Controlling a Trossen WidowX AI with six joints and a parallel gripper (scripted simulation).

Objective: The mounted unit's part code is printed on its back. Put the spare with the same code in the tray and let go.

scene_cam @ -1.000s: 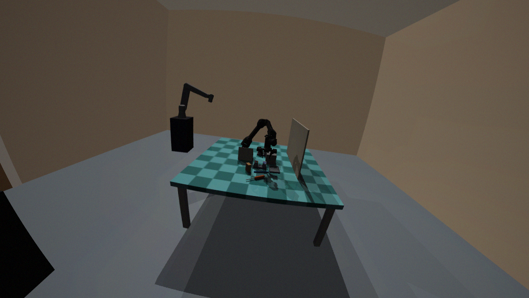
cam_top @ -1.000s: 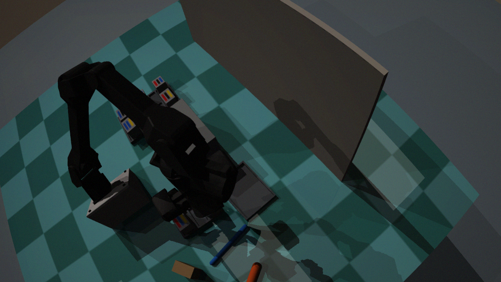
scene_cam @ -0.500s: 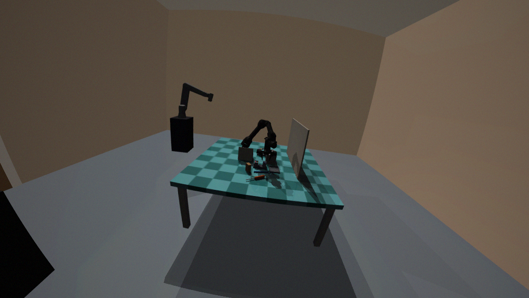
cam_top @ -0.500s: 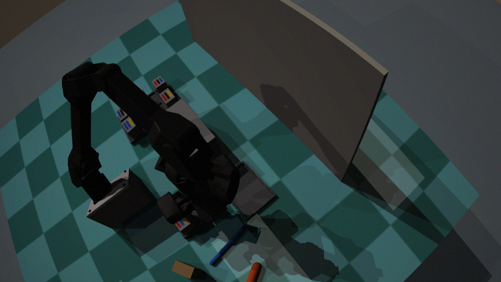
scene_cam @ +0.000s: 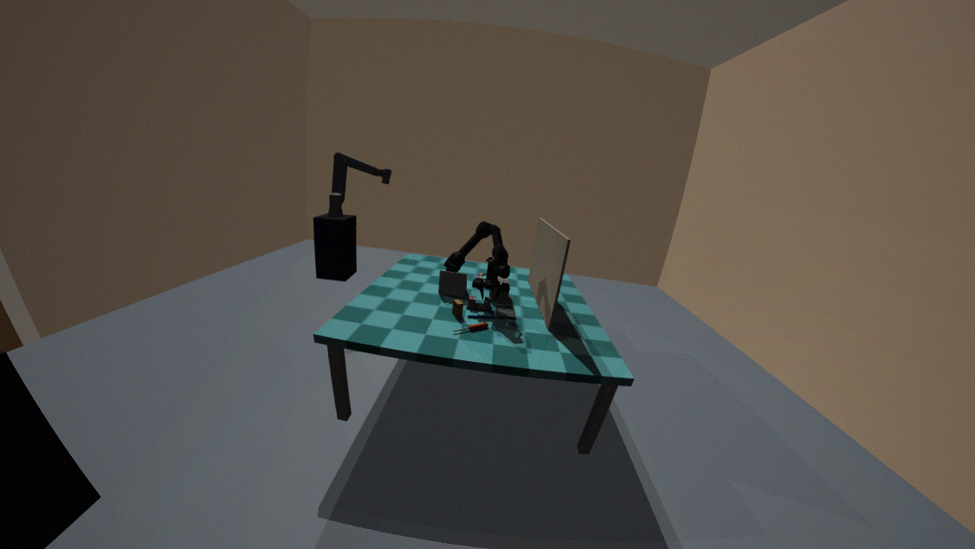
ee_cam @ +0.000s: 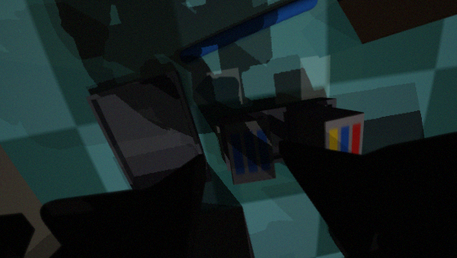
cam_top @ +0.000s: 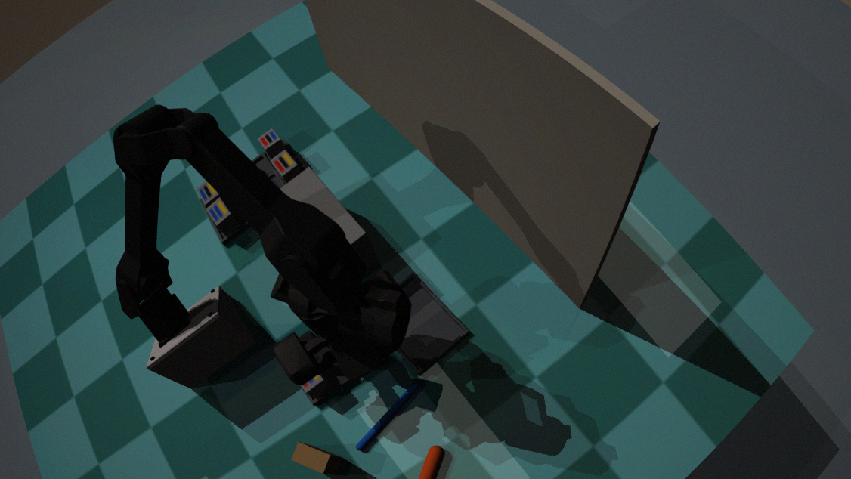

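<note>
The dark spare lies 10 mm below my gripper tip and 10 mm behind it. Round my gripper tip: dark flat tray: 90 mm ahead, 50 mm below, 20 mm to the right; blue pen: 100 mm to the right, 50 mm below, 40 mm behind; brown block: 160 mm behind, 90 mm to the right, 20 mm below.
</note>
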